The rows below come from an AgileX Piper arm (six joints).
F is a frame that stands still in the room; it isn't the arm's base.
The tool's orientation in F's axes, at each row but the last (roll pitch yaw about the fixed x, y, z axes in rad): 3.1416 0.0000 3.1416; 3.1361 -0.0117 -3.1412; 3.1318 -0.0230 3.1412; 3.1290 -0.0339 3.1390; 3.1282 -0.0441 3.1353; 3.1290 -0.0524 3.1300; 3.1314 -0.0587 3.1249; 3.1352 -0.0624 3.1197; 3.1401 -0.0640 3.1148; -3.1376 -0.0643 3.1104; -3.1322 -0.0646 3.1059; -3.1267 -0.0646 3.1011; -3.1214 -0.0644 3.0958
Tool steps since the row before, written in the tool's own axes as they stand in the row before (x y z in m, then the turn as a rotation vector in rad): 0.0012 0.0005 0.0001 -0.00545 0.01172 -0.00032; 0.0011 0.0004 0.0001 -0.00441 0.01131 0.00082; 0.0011 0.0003 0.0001 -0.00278 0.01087 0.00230; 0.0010 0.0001 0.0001 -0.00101 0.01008 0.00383; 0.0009 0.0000 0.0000 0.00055 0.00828 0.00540; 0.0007 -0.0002 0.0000 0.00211 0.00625 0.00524; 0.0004 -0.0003 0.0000 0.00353 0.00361 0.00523; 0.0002 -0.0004 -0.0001 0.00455 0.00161 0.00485; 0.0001 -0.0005 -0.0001 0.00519 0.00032 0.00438; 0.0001 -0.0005 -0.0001 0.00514 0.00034 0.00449; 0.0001 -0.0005 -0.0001 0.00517 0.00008 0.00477; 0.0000 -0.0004 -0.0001 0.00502 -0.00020 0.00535; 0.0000 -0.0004 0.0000 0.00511 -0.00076 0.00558
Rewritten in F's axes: -0.0012 0.0005 -0.0001 0.00545 0.01172 0.00032; -0.0011 0.0004 -0.0001 0.00440 0.01132 -0.00081; -0.0011 0.0003 -0.0001 0.00273 0.01089 -0.00226; -0.0010 0.0001 -0.0001 0.00091 0.01013 -0.00373; -0.0009 0.0000 0.0000 -0.00073 0.00836 -0.00526; -0.0007 -0.0002 0.0000 -0.00230 0.00634 -0.00504; -0.0004 -0.0003 0.0000 -0.00377 0.00373 -0.00498; -0.0002 -0.0004 0.0001 -0.00481 0.00175 -0.00455; -0.0001 -0.0005 0.0001 -0.00545 0.00047 -0.00404; -0.0001 -0.0005 0.0001 -0.00541 0.00049 -0.00415; -0.0001 -0.0005 0.0001 -0.00546 0.00023 -0.00443; 0.0000 -0.0004 0.0001 -0.00536 -0.00006 -0.00501; 0.0000 -0.0004 0.0000 -0.00549 -0.00062 -0.00522
